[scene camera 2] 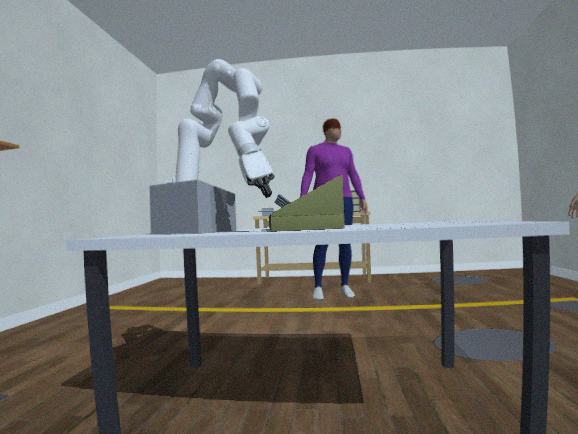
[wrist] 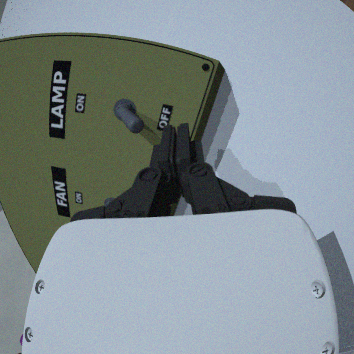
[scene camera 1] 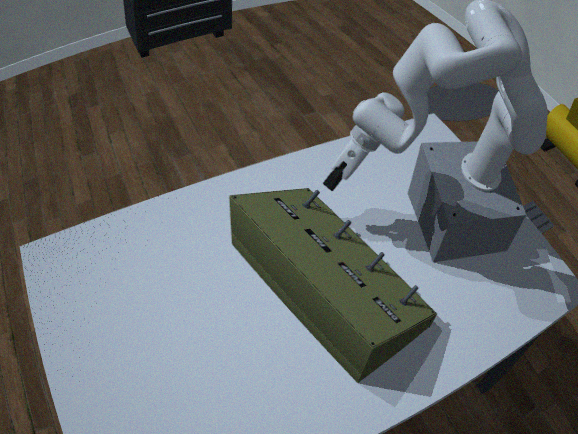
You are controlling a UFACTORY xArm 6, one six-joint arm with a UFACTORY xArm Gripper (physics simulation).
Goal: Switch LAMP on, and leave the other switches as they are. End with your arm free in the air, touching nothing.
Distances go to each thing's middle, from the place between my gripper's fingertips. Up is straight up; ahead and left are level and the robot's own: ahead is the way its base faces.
Right now my hand is 190 mm to the right of the olive sloped switch box (scene camera 1: 357,312), 130 mm short of it and 40 mm above it.
